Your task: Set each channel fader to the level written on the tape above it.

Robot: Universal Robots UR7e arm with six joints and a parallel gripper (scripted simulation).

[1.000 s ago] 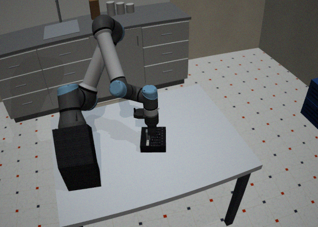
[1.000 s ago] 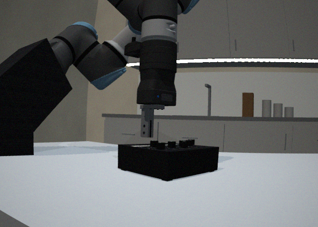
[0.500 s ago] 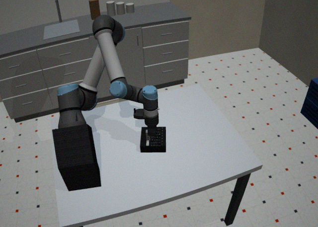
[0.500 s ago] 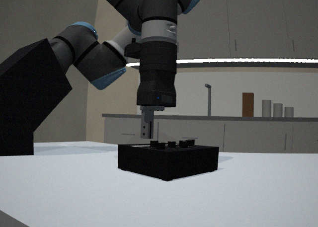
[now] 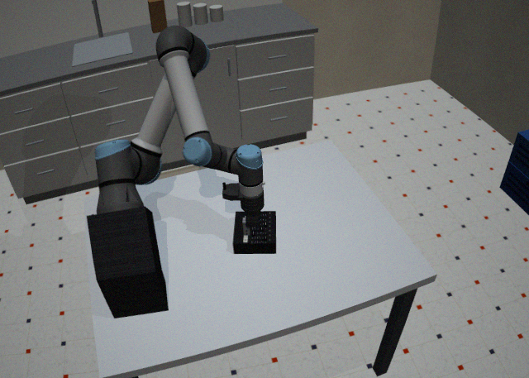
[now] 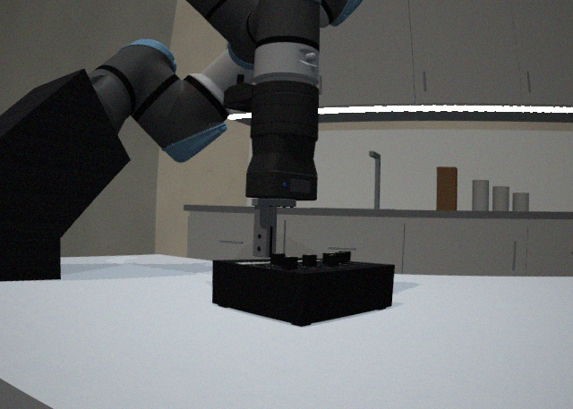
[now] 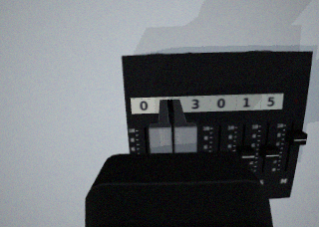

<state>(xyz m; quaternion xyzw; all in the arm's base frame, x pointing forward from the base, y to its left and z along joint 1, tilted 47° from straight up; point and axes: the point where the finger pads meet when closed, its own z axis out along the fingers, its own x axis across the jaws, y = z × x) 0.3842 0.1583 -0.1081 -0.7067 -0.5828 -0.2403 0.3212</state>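
Now: hand 20 mm short of the channel 2 cap and 20 mm above it. Round my hand: channel 3 cap 50 mm ahead, 10 mm to the left, 20 mm below; then channel 4 cap 70 mm ahead, 30 mm to the left, 20 mm below; then channel 1 cap 60 mm ahead, 30 mm to the right, 20 mm below.
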